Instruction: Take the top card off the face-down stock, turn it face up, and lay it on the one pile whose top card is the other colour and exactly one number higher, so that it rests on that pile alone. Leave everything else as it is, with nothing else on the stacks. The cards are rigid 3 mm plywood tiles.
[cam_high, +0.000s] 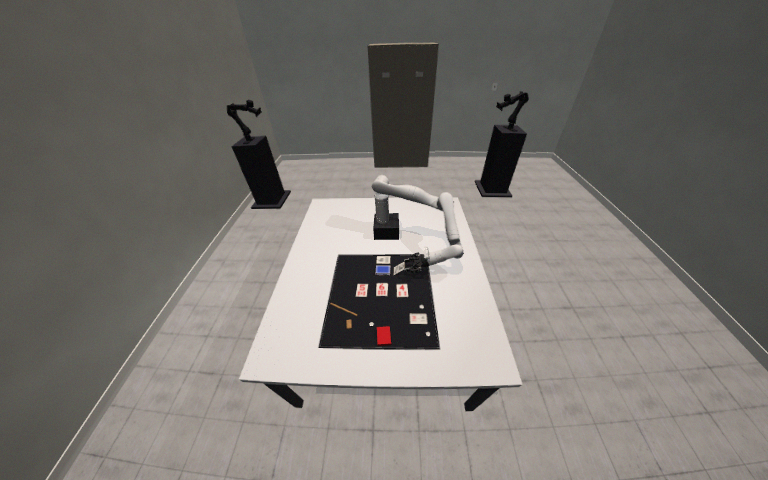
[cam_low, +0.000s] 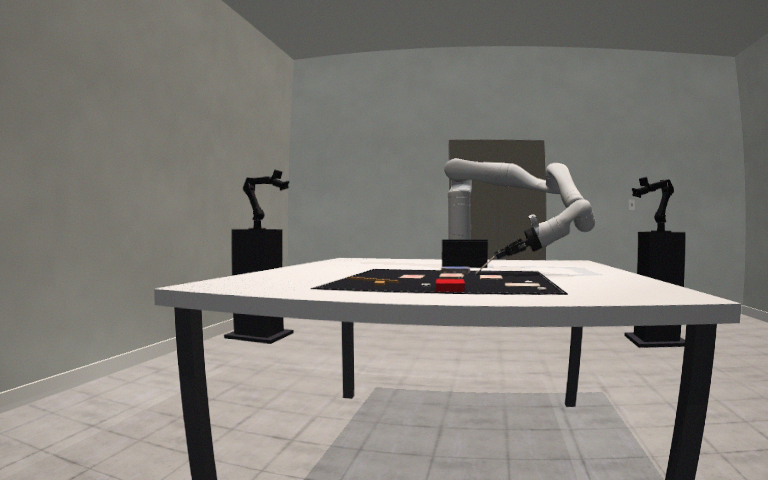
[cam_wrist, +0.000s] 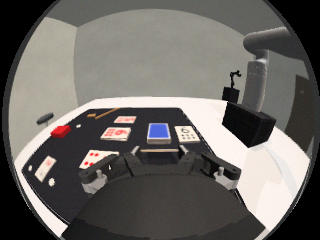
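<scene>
Right now the blue-backed card is 4 cm to the right of my hand and 3 cm below it. Round my hand: black mat: 17 cm ahead, 15 cm to the right, 8 cm below; then black 6 card: 9 cm behind, 14 cm to the right, 6 cm below; then red block: 43 cm ahead, 12 cm to the right, 5 cm below.
</scene>
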